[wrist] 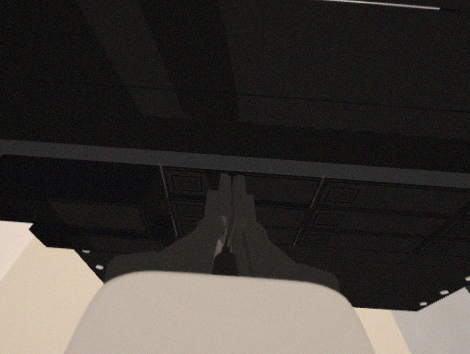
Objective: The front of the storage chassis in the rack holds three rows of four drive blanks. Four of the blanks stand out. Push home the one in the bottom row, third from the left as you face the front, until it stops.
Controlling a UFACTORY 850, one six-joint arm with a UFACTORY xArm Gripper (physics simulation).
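The dark chassis front shows in the wrist view as stacked drive blanks with small square outlines, divided by thin upright lines. My gripper (229, 189) is shut and empty. Its fingertips reach the blank (285, 186) nearest the long grey edge, in the column at the middle of the view. The fingers cover part of that blank and of the two beside it in the column. Whether the tips touch its face is too dark to tell. The task's blank cannot be told for certain from this view, nor how far it stands out.
The long grey edge (100, 152) crosses the view just beyond the fingertips, with a broad dark surface (350, 65) past it. Another column of blanks (390, 204) lies to the right. A dark recessed-looking area (100, 215) lies left. Dark side parts with pale holes show at both lower sides.
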